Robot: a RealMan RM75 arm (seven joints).
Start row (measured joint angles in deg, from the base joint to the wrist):
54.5 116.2 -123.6 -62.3 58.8 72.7 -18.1
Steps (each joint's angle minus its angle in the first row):
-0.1 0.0 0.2 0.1 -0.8 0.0 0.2
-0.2 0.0 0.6 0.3 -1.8 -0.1 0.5
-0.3 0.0 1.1 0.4 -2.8 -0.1 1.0
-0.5 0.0 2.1 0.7 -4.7 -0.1 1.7
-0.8 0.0 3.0 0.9 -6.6 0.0 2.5
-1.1 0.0 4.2 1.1 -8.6 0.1 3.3
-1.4 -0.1 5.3 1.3 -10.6 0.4 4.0
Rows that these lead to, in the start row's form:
54.4 116.2 -123.4 -62.2 58.0 72.7 -17.9
54.3 116.2 -123.0 -62.0 57.0 72.6 -17.6
54.2 116.2 -122.5 -61.9 56.0 72.6 -17.1
54.0 116.2 -121.5 -61.6 54.1 72.6 -16.4
53.7 116.2 -120.6 -61.4 52.2 72.7 -15.6
53.4 116.2 -119.4 -61.2 50.2 72.8 -14.8
53.1 116.1 -118.3 -61.0 48.2 73.1 -14.1

